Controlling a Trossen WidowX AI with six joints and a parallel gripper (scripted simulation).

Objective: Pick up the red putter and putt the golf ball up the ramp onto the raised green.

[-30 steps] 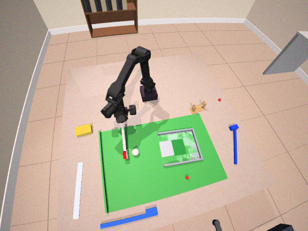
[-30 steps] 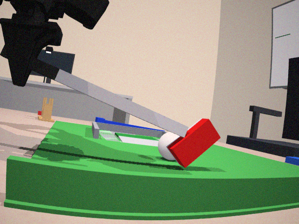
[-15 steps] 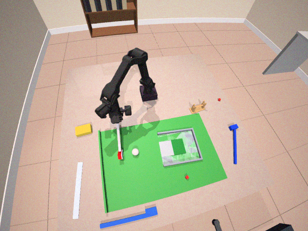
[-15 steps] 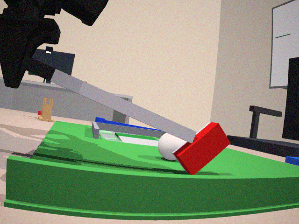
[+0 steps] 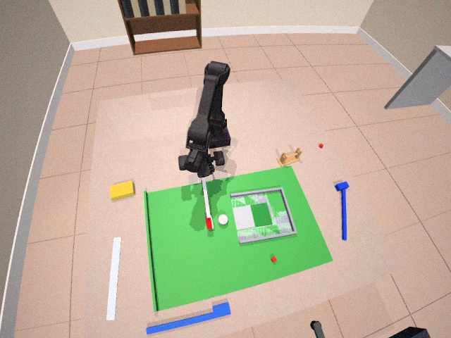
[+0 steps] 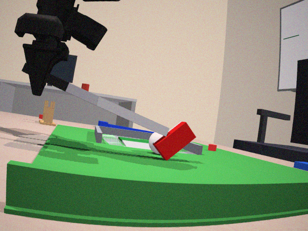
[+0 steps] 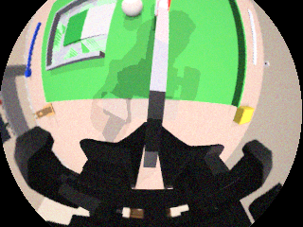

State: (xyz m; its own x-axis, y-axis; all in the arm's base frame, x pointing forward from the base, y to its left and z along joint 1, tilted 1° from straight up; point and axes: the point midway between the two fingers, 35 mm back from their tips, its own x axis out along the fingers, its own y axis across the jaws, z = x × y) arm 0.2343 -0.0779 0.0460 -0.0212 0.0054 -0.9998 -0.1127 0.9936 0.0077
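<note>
Now: gripper tip 120 mm short of the red putter and 20 mm to the right of it. Round my gripper tip: green mat (240 mm ahead, 130 mm to the left, 70 mm below); then yellow block (60 mm ahead, 370 mm to the right, 60 mm below); then white golf ball (210 mm ahead, 80 mm to the left, 50 mm below).
</note>
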